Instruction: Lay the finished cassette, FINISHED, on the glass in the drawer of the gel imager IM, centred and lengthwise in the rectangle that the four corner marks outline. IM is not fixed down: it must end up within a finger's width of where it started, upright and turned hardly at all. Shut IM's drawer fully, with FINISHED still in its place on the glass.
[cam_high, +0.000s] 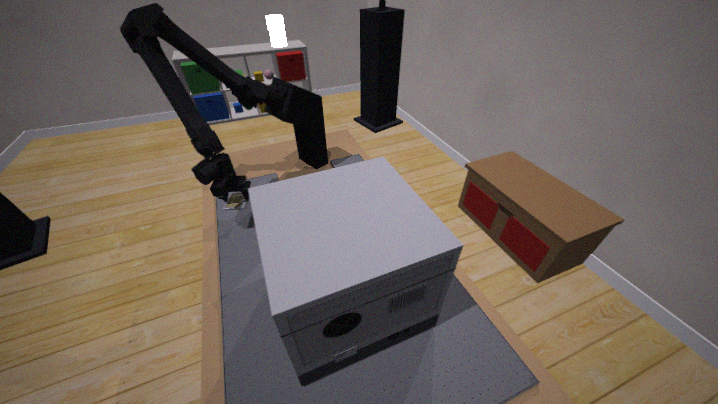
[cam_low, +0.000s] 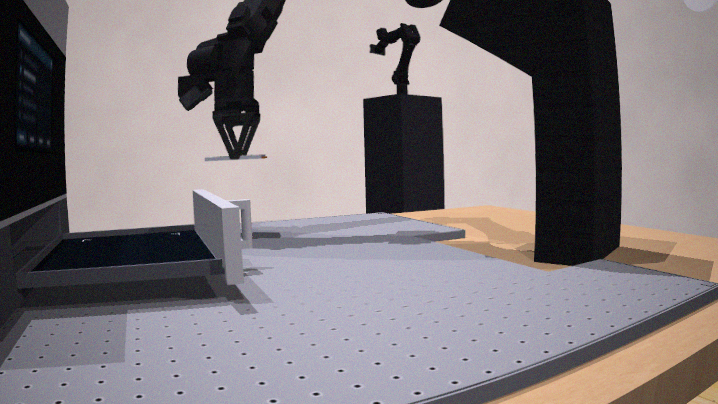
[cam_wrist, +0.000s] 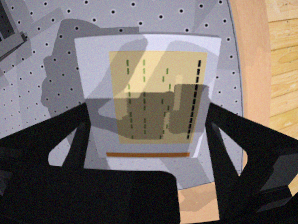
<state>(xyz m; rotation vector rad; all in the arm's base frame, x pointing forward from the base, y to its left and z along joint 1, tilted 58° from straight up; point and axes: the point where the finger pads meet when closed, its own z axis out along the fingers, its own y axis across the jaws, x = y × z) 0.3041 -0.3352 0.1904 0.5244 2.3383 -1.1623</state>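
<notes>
Now: the finished cassette 10 mm behind my hand and 10 mm below it. Also, from my hand: drawer (260 mm ahead, 230 mm to the left, 80 mm below).
</notes>
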